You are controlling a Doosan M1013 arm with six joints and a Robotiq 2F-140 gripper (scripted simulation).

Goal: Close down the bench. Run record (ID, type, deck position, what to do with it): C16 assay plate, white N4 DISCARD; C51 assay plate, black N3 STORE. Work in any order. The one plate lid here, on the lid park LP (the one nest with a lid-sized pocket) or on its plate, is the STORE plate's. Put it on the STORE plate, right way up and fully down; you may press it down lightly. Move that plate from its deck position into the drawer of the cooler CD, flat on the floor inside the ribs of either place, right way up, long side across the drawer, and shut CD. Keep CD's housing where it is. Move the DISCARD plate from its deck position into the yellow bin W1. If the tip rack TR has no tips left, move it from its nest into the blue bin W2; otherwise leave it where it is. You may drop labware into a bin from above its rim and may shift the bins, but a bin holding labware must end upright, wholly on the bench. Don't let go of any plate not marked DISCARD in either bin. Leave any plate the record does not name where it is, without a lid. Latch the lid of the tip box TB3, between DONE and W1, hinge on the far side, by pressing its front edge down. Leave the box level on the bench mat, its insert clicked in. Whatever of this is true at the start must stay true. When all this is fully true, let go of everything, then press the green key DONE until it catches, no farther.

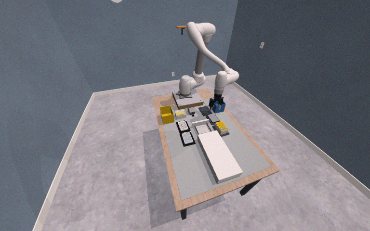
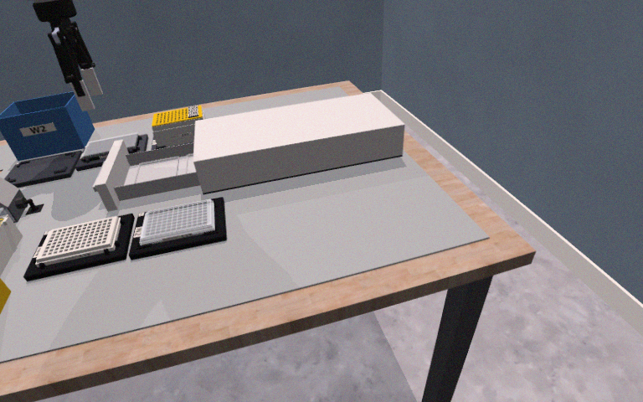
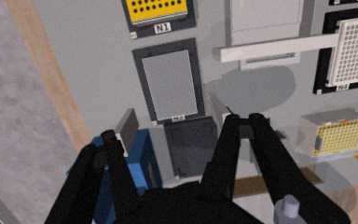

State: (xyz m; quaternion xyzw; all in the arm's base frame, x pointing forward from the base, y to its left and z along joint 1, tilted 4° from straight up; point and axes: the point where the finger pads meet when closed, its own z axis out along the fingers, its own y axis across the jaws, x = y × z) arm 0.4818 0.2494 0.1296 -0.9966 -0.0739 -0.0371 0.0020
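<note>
My gripper is now 140 mm above the grey plate lid. From my hand the other things lie so: blue bin W2 (200 mm behind, 130 mm below, 110 mm to the left); then black plate (140 mm below); then yellow tip rack TR (170 mm ahead, 110 mm below, 10 mm to the left).
</note>
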